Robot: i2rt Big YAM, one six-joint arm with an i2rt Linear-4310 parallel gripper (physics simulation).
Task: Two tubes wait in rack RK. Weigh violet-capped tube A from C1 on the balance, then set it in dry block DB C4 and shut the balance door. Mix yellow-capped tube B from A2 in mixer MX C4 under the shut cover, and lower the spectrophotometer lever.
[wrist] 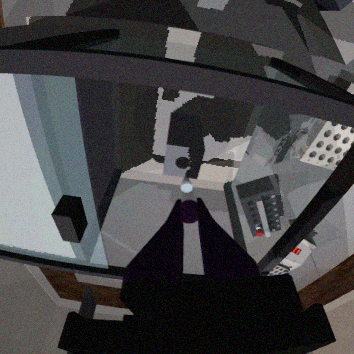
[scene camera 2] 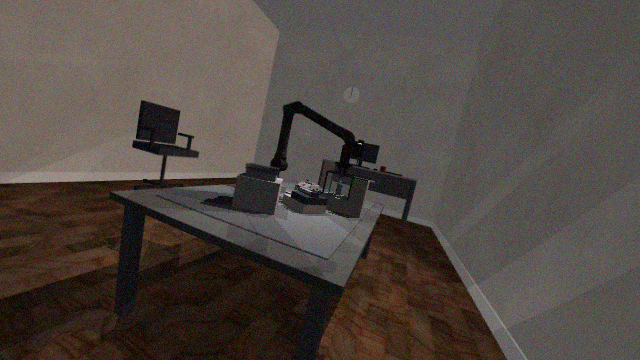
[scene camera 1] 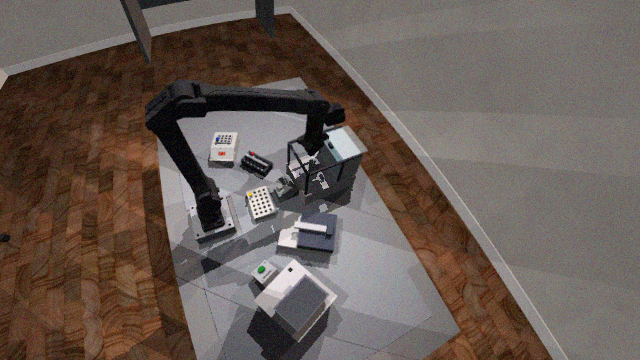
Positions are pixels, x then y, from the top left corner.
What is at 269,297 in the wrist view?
My gripper.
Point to a balance door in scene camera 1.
At 343,143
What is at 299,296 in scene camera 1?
A mixer cover.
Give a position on a balance door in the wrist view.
56,217
